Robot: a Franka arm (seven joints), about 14 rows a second.
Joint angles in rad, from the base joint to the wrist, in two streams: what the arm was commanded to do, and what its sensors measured. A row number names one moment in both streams.
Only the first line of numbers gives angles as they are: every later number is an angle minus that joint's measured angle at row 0.
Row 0, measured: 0.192 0.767 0.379 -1.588 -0.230 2.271 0.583
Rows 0 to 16, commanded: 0.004 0.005 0.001 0.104 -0.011 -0.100 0.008; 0.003 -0.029 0.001 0.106 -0.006 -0.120 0.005; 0.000 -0.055 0.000 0.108 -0.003 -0.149 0.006; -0.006 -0.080 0.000 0.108 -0.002 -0.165 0.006; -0.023 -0.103 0.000 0.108 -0.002 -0.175 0.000; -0.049 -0.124 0.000 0.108 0.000 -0.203 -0.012; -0.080 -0.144 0.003 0.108 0.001 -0.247 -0.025; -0.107 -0.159 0.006 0.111 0.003 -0.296 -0.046; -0.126 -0.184 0.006 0.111 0.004 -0.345 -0.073; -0.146 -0.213 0.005 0.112 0.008 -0.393 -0.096; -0.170 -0.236 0.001 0.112 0.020 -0.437 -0.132; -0.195 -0.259 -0.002 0.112 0.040 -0.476 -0.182; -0.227 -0.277 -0.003 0.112 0.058 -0.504 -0.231; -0.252 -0.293 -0.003 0.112 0.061 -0.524 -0.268; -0.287 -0.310 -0.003 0.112 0.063 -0.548 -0.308; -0.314 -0.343 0.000 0.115 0.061 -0.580 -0.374; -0.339 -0.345 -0.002 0.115 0.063 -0.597 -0.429
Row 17, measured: -0.289 -0.303 -0.010 0.127 0.040 -0.552 -0.330
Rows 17 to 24, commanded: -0.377 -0.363 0.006 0.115 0.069 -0.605 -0.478; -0.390 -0.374 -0.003 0.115 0.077 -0.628 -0.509; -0.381 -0.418 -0.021 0.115 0.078 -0.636 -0.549; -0.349 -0.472 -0.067 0.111 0.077 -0.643 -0.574; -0.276 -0.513 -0.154 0.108 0.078 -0.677 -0.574; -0.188 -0.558 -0.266 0.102 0.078 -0.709 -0.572; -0.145 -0.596 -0.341 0.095 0.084 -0.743 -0.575; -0.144 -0.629 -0.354 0.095 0.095 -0.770 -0.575
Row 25, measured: -0.199 -0.536 -0.268 0.134 0.069 -0.726 -0.557
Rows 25 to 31, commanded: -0.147 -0.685 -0.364 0.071 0.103 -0.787 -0.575; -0.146 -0.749 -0.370 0.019 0.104 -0.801 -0.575; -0.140 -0.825 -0.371 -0.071 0.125 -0.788 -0.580; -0.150 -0.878 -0.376 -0.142 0.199 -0.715 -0.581; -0.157 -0.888 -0.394 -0.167 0.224 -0.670 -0.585; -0.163 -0.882 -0.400 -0.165 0.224 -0.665 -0.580; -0.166 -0.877 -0.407 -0.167 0.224 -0.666 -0.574
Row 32, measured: -0.160 -0.854 -0.387 -0.106 0.198 -0.709 -0.568
